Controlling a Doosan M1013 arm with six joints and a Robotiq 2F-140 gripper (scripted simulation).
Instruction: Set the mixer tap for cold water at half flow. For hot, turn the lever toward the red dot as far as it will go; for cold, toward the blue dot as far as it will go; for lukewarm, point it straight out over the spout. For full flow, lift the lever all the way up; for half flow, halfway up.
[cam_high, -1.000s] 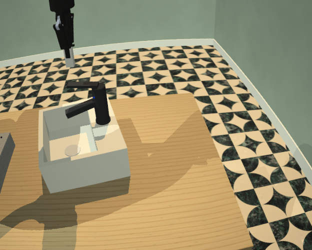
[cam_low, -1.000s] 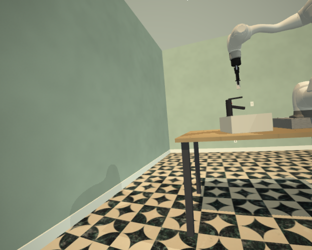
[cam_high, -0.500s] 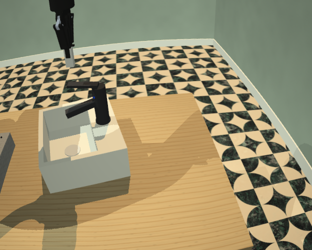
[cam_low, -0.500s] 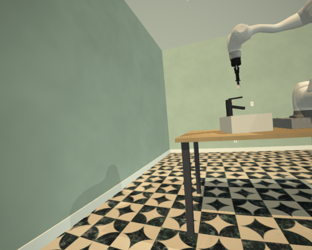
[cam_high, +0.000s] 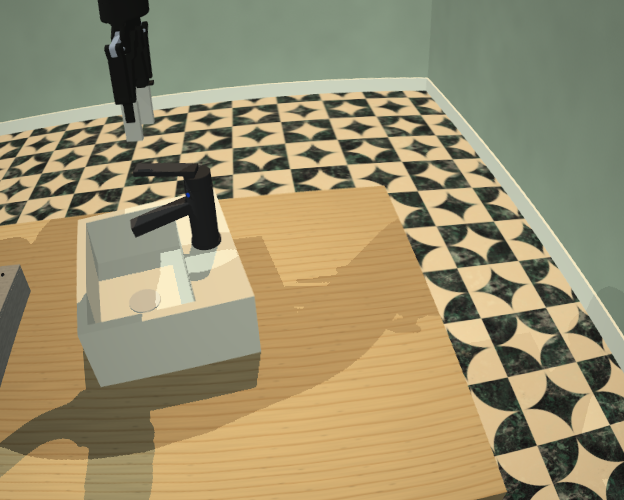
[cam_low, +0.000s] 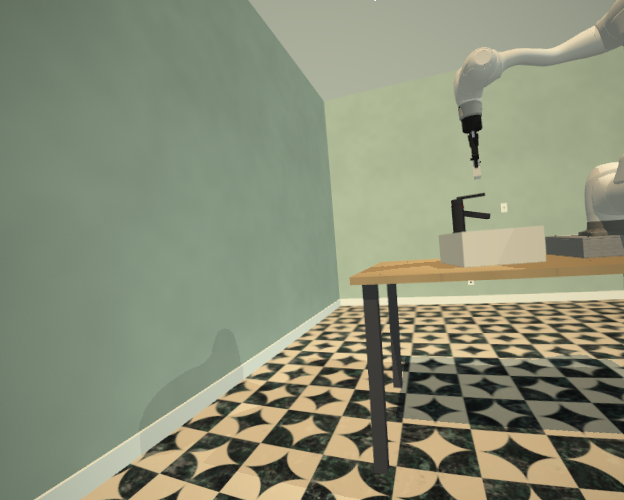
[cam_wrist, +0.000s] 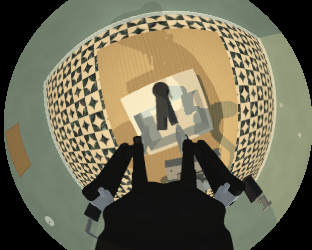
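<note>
Now: hand 100 mm above the lever and 30 mm short of it. From my hand the other things lie so: white basin (340 mm below, 40 mm to the right, 30 mm behind); mixer tap (150 mm below, 60 mm ahead).
</note>
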